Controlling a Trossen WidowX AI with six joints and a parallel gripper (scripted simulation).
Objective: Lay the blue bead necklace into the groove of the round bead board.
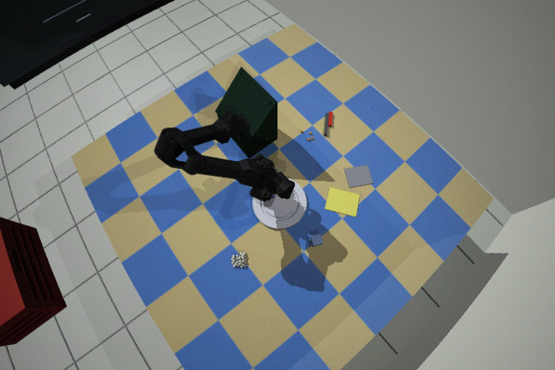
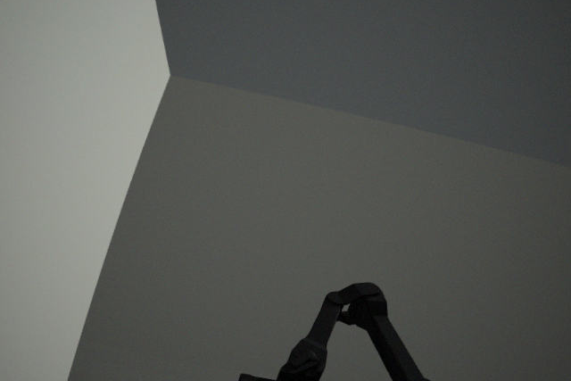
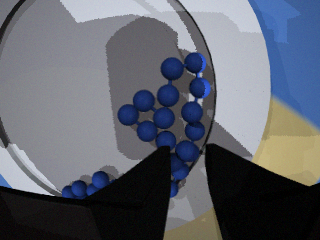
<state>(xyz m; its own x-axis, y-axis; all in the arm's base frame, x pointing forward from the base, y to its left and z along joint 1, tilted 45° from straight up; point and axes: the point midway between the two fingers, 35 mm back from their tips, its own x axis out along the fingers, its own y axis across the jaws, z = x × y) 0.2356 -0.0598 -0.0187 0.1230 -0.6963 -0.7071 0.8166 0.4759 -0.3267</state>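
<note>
The round white bead board lies 60 mm ahead of my gripper tip, 10 mm to the left of it and 10 mm below it. The rest, counted from my gripper tip: small blue cube (250 mm ahead, 50 mm to the left, 10 mm below); then grey square (140 mm ahead, 330 mm to the left, 20 mm below); then yellow pad (190 mm ahead, 210 mm to the left, 20 mm below).
</note>
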